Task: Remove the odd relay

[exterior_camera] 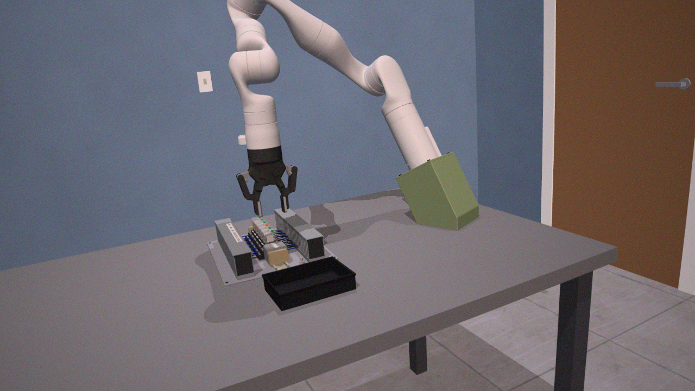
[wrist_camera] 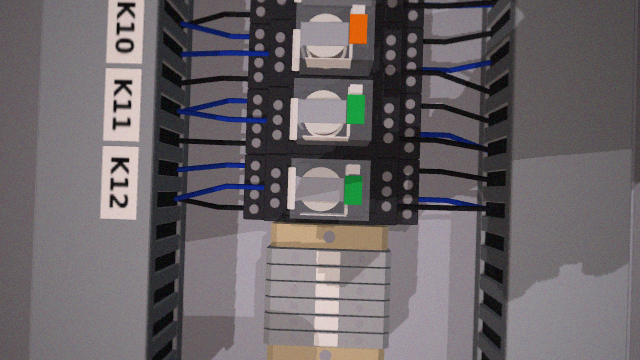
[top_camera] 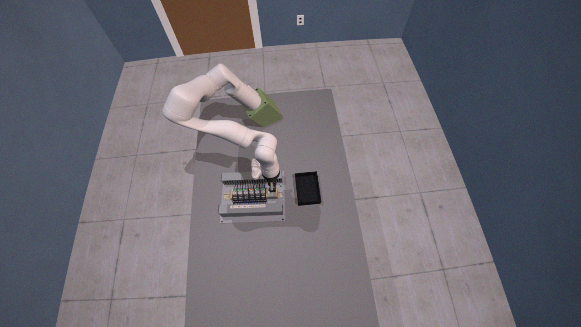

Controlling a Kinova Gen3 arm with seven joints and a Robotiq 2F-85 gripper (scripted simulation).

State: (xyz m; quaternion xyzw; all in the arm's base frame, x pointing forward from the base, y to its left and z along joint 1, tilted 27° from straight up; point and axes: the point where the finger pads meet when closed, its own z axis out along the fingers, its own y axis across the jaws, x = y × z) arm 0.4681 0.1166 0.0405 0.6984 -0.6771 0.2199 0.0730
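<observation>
Right now the relay is 11 cm to the right of my hand and 9 cm below it. Also, from my hand: black parts tray: 16 cm to the left, 13 cm below, 2 cm behind; relay panel: 11 cm to the right, 11 cm below.
</observation>
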